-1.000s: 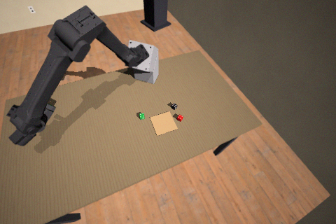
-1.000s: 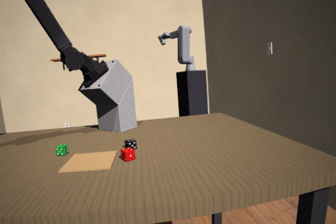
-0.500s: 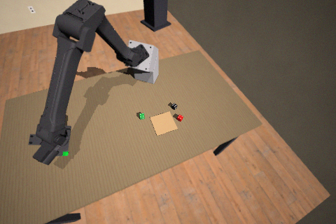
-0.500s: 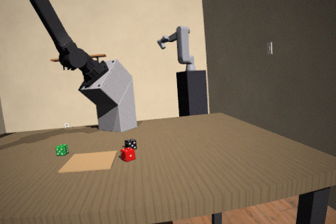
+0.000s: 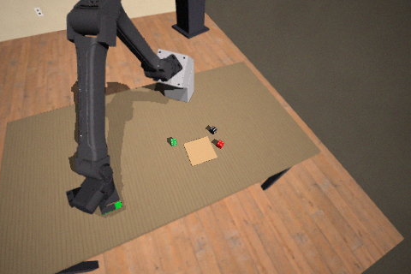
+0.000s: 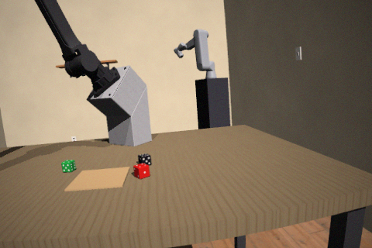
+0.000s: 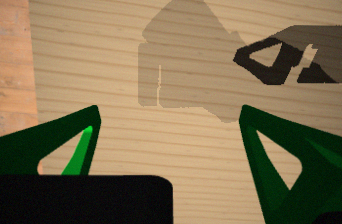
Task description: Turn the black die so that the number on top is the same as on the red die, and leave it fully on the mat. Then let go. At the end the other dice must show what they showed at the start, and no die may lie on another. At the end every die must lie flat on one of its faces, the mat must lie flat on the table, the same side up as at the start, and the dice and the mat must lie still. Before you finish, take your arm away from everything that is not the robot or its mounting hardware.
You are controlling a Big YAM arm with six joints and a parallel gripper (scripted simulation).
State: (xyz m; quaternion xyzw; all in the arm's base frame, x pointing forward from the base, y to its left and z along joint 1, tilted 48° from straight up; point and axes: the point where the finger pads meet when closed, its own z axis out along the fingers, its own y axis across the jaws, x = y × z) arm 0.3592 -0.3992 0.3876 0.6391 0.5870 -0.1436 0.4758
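Now: hand 2 cm past the black die, 60 cm to the right of it and 11 cm above it. From my hand the other things lie so: red die 7 cm ahead, 56 cm to the left, 11 cm below; then tan mat 2 cm ahead, 46 cm to the left, 12 cm below; then green die 10 cm behind, 38 cm to the left, 11 cm below.
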